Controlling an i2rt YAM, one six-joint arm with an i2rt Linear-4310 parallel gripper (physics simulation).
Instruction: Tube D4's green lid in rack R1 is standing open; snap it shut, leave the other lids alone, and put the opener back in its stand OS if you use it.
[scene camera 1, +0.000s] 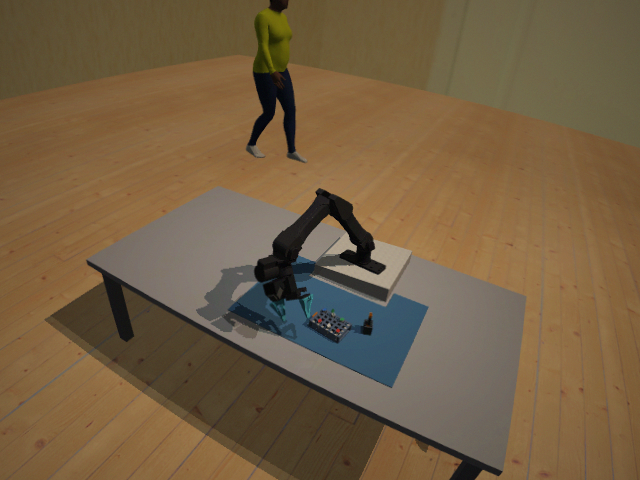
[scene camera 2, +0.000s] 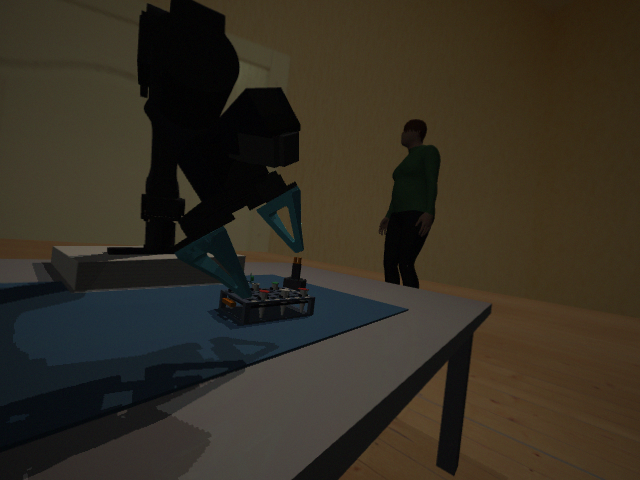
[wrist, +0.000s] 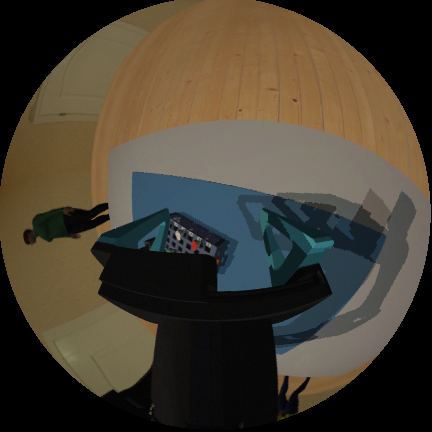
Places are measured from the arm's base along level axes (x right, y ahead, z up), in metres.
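Where they show: gripper, between the fingertips: (scene camera 1: 296, 319) (scene camera 2: 277, 271) (wrist: 214, 212); arm's base, origin of its link: (scene camera 1: 362, 262) (scene camera 2: 159, 252).
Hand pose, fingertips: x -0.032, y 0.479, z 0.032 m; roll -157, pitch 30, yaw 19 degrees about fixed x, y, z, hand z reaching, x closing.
Each offset is from my fingertips to the top centre of the thing. Level surfaces: height alone.
The rack R1 @(dx -0.062, dy -0.119, dz -0.026 m) (scene camera 1: 324, 333) (scene camera 2: 247, 313) (wrist: 192, 226) stands on the mat, holding tubes with coloured lids. A green lid @(dx -0.050, dy -0.151, dz -0.031 m) (scene camera 1: 332, 311) (scene camera 2: 251, 277) stands upright at the rack's side nearest the robot base; its tube label is not readable. Another green lid @(dx -0.094, dy -0.148, dz -0.043 m) (scene camera 1: 341, 319) (scene camera 2: 275, 284) sits lower. My gripper (scene camera 1: 296, 318) (scene camera 2: 274, 273) (wrist: 214, 212) is open and empty, tilted. One fingertip is close by the rack's end in scene camera 1 and overlaps the rack in scene camera 2; contact cannot be told. The dark opener with an orange top (scene camera 1: 370, 315) (scene camera 2: 297, 261) stands in stand OS @(dx -0.176, dy -0.199, dz -0.045 m) (scene camera 1: 367, 329) (scene camera 2: 294, 283).
The blue mat @(dz -0.085 m) (scene camera 1: 398, 356) (scene camera 2: 356, 308) (wrist: 160, 190) lies on the grey table @(dz -0.088 m) (scene camera 1: 465, 361) (scene camera 2: 289, 392) (wrist: 240, 145). The arm stands on a pale base block (scene camera 1: 398, 258) (scene camera 2: 129, 274) behind the mat. Red, white and other lids are on the rack. People stand beyond the table.
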